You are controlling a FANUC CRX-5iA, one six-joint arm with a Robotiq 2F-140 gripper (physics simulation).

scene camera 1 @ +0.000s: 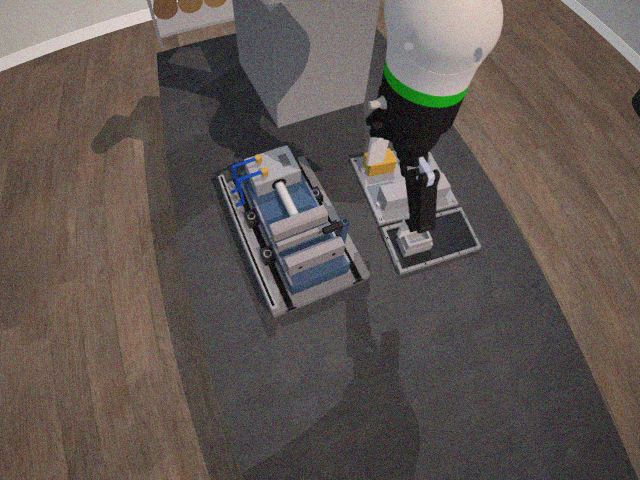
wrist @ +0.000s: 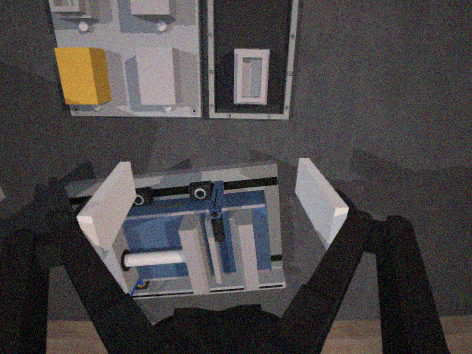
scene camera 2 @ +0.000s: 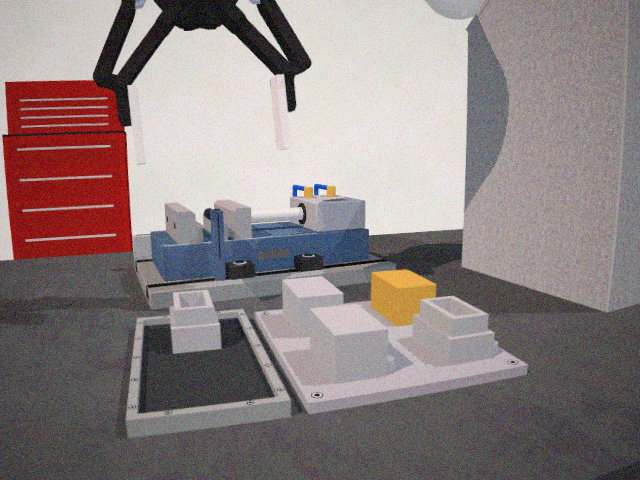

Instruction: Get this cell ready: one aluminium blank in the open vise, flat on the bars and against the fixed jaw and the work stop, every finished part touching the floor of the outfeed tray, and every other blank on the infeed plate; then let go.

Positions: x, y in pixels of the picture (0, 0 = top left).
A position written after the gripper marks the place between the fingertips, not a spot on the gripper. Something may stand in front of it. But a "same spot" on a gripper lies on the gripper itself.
The gripper shows in scene camera 1 (390, 196), in the wrist view and in scene camera 2. A grey aluminium blank shows in scene camera 1 (392, 196), in the wrist view (158, 68) and in scene camera 2 (299, 295). One and the same spot on the gripper: (wrist: 407, 308) is (scene camera 2: 127, 19). The same spot on a fixed jaw: (scene camera 1: 318, 254) is (wrist: 254, 257).
